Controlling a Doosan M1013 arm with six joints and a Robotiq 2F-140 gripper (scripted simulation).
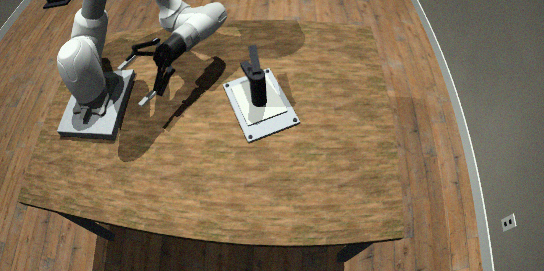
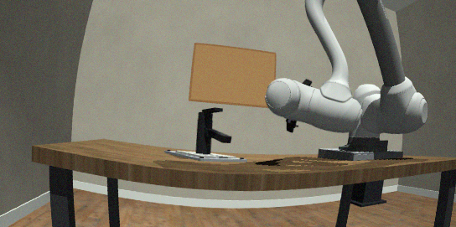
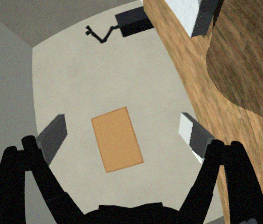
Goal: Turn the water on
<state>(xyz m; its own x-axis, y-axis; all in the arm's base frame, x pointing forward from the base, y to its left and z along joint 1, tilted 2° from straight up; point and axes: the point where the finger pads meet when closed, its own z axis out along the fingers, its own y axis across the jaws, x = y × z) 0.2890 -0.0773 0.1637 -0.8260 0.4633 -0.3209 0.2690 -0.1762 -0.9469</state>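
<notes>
Now: hand 36 cm short of the lever, 16 cm to the right of it and 5 cm above it. The rest, counted from my hand: black tap (36 cm ahead, 13 cm to the left, 10 cm below).
</notes>
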